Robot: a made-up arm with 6 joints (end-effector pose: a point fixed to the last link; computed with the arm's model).
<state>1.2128 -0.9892 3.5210 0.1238 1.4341 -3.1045</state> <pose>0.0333 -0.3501 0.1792 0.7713 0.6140 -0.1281 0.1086</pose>
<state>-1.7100 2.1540 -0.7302 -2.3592 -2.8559 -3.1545</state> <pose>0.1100 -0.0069 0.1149 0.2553 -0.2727 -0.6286 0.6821</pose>
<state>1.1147 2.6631 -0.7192 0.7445 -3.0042 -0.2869</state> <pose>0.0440 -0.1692 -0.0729 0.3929 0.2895 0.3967 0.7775</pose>
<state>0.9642 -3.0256 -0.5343 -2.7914 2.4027 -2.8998</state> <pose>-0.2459 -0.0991 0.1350 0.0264 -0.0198 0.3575 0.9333</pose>
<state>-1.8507 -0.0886 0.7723 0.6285 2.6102 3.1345</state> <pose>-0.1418 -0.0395 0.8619 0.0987 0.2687 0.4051 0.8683</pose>
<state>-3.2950 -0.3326 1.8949 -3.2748 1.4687 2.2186</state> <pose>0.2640 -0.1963 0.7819 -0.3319 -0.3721 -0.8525 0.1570</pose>
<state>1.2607 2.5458 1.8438 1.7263 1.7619 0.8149</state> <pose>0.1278 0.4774 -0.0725 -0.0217 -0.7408 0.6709 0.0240</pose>
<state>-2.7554 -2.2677 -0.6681 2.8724 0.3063 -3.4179</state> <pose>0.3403 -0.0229 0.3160 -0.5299 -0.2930 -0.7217 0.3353</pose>
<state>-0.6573 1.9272 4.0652 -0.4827 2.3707 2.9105</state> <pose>0.0986 -0.2495 0.4121 -0.5833 0.2615 0.7641 0.0861</pose>
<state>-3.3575 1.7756 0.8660 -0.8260 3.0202 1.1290</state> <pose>-0.3729 0.1894 -0.0884 0.4322 -0.4208 0.2176 0.7673</pose>
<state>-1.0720 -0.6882 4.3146 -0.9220 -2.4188 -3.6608</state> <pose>-0.2040 0.1786 0.2285 0.2820 -0.1800 0.6157 0.7134</pose>
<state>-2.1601 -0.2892 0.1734 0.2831 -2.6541 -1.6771</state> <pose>-0.1940 -0.0224 0.7443 -0.5847 0.0680 0.6211 0.5173</pose>
